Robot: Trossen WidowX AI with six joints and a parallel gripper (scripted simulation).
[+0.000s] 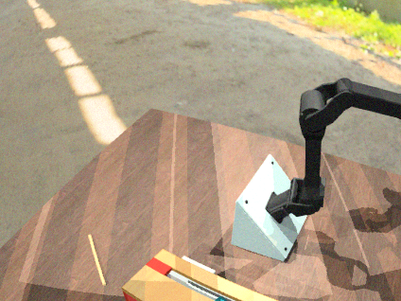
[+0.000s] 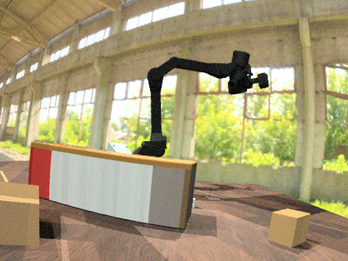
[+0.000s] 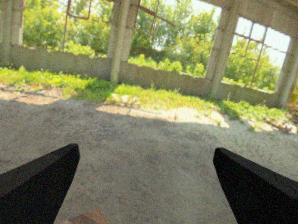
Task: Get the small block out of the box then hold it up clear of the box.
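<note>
My gripper tip is 50 cm to the left of the teal block, 45 cm short of it and 37 cm above it. Round my gripper tip: box: 48 cm to the right, 44 cm ahead, 40 cm below; then thin wooden stick: 85 cm to the right, 46 cm below, 42 cm ahead.
</note>
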